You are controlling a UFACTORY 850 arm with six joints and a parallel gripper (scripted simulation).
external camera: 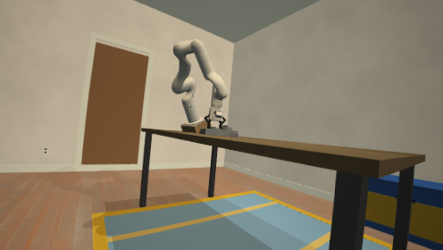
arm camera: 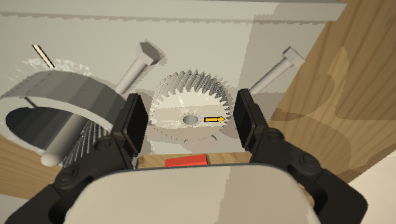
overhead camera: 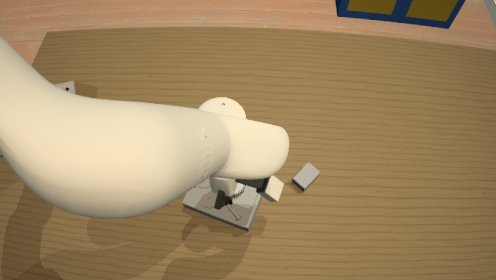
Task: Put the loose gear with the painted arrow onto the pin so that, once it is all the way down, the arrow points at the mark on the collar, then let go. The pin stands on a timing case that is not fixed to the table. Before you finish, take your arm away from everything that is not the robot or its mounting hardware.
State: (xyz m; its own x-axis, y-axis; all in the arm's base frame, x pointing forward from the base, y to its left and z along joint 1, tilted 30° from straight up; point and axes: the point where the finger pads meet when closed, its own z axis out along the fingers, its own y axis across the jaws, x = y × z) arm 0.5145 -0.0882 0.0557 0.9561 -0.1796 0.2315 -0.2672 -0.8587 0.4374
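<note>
My gripper is now right at the pale toothed gear. From my hand the other things lie so: flat red block 23 cm behind, 7 cm to the left, 5 cm below.
</note>
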